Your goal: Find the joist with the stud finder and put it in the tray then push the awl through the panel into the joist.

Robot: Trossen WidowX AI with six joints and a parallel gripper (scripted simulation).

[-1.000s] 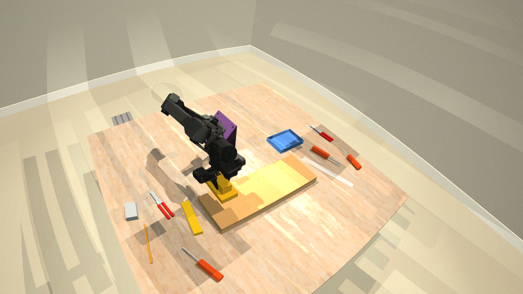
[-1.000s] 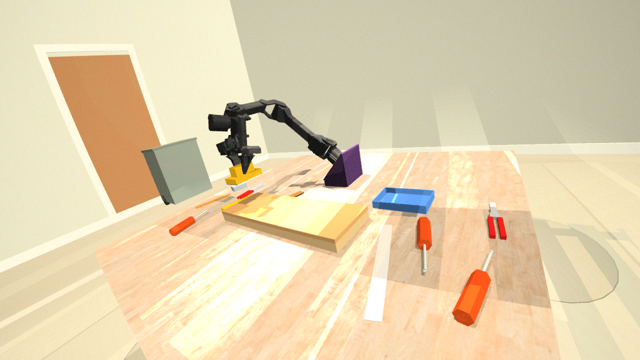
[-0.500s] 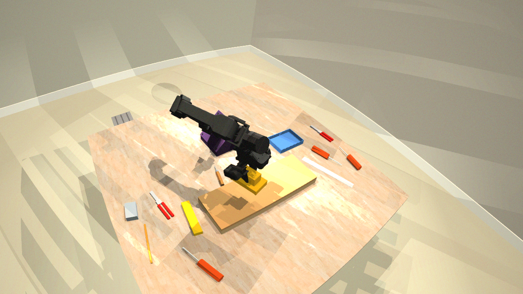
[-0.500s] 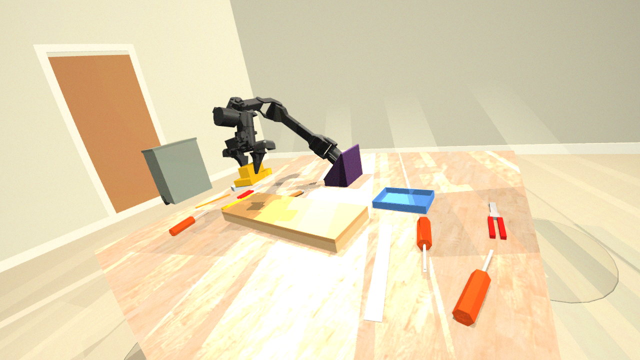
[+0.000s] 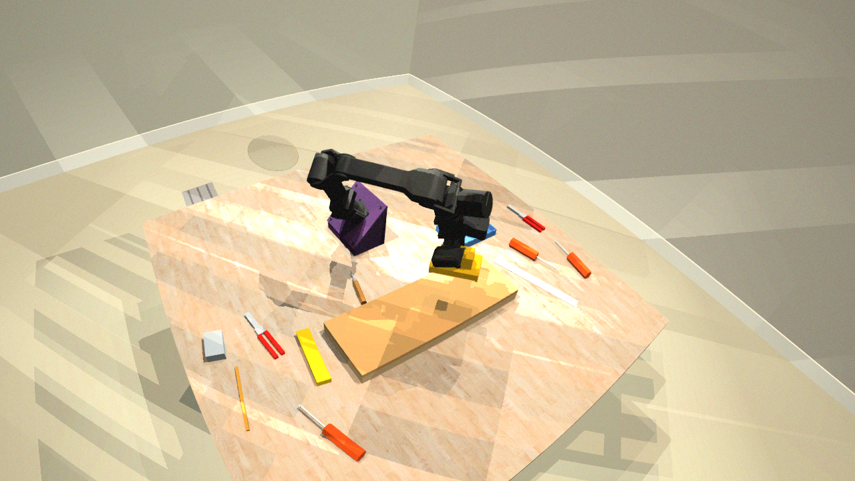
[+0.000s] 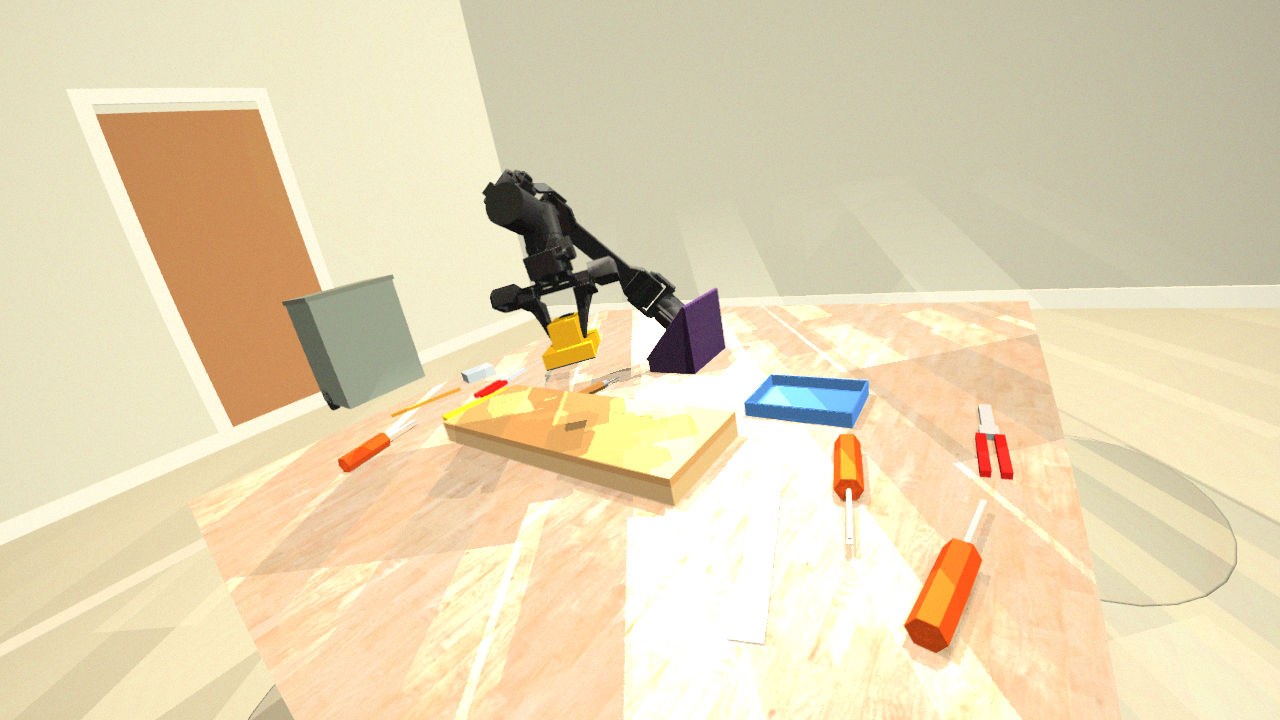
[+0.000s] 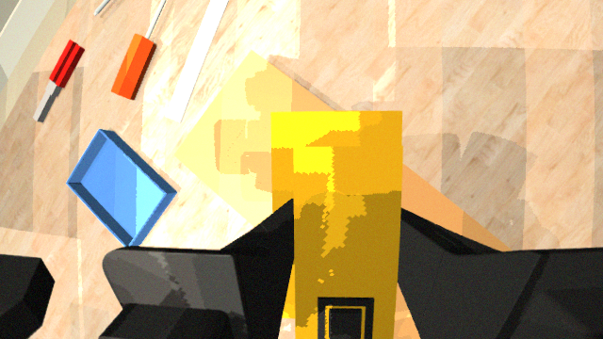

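Now: gripper tip 20 mm to the left of the yellow stud finder, 20 mm below it and 20 mm past it. Also, from my gripper tip: awl 190 mm to the right, 180 mm behind, 170 mm below; then white strip 310 mm to the left, 180 mm below, 30 mm ahead; then blue tray 250 mm behind, 230 mm to the left, 170 mm below.
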